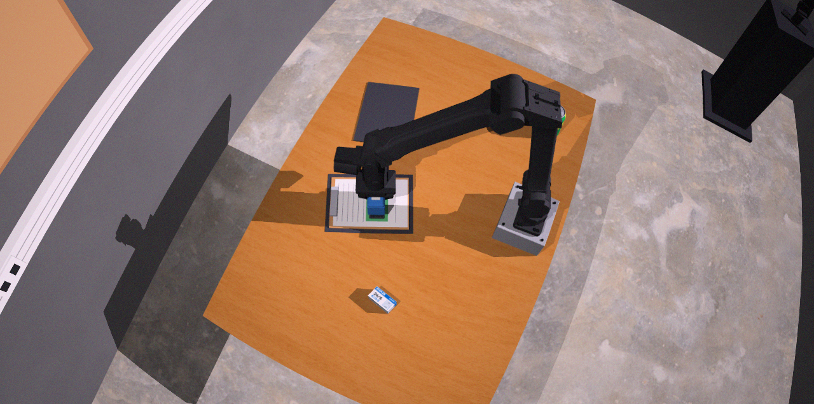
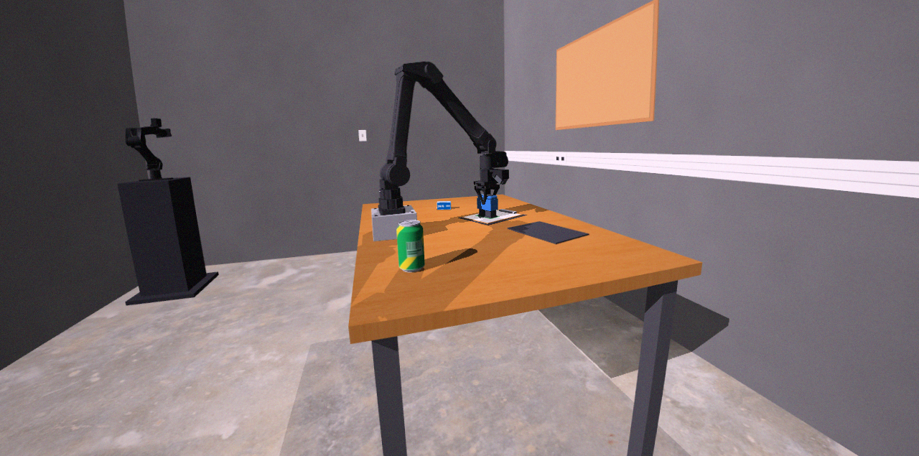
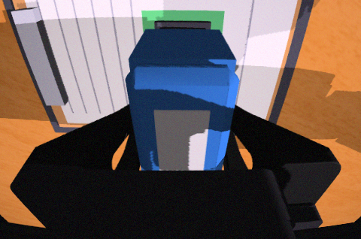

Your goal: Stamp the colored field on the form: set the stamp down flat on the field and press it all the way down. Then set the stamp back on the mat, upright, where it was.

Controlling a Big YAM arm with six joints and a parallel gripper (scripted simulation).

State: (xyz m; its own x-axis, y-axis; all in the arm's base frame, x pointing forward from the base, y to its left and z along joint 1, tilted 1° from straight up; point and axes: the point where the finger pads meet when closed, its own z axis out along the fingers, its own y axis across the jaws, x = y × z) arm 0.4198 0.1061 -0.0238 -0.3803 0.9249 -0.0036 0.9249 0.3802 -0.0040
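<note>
The blue stamp lies 2 cm below my hand. Also, from my hand: clipboard 6 cm below, 4 cm ahead; dark mat 30 cm to the right, 10 cm ahead, 7 cm below; white box 26 cm to the left, 13 cm behind, 5 cm below.
</note>
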